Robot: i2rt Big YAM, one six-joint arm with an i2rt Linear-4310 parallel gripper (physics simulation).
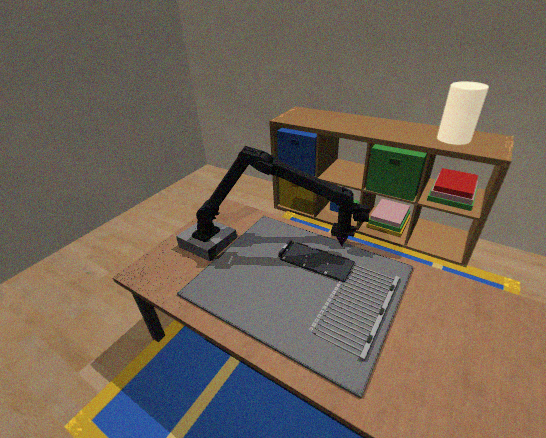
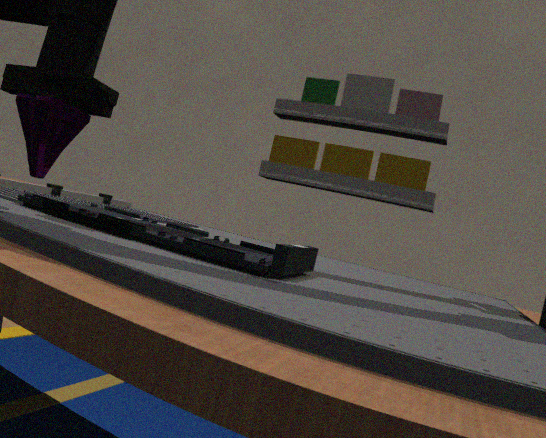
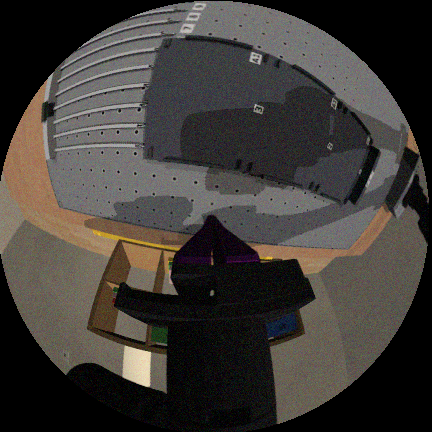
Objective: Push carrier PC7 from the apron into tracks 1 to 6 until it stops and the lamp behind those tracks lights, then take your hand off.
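Places are measured from the arm's base along level axes (x left, y ahead, z down), in metres.
Pixels of known places: gripper, fingertip midpoint: [image 1: 341,245] [image 2: 36,177] [image 3: 210,219]; arm's base at its link origin: [image 1: 206,233].
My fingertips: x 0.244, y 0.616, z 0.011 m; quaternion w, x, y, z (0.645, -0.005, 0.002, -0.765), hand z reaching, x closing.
For each thing: its top centre in the pictures, then the offset to it from my fingertips. "pt": a spot on its surface instead. Level surfaces: height alone.
- Carrier PC7 at its top centre: [image 2: 163,212] [image 3: 315,132] [image 1: 316,256] dx -0.117, dy -0.077, dz +0.007 m
- grey perforated board at its surface level: dz +0.037 m
- wooden table at its surface level: dz +0.050 m
- end bar at a spot on its surface: [image 1: 375,325] pt dx -0.333, dy +0.260, dz +0.022 m
Carrier PC7 [image 1: 317,261] [image 2: 175,240] [image 3: 210,80] is a long dark tray lying flat on the grey board. Its front edge is at the near ends of the thin metal tracks [image 3: 100,107], and its raised end block [image 1: 285,249] [image 2: 295,260] [image 3: 366,175] faces the arm's base. Track labels from 7 up show beside it; labels 1 to 6 do not show. Dark blocks [image 1: 392,287] [image 2: 54,189] [image 3: 48,111] on the far end bar show no light. My gripper [image 1: 342,243] [image 2: 38,176] [image 3: 210,219] is shut and empty, above the board beside the carrier's shelf-side long edge, apart from it.
The grey perforated board [image 1: 250,300] lies on the wooden table [image 1: 450,350]. The end bar [image 1: 375,325] closes the tracks' far side. The arm's base [image 1: 206,242] stands at the table's other end. A wooden shelf unit [image 1: 390,130] stands behind the table.
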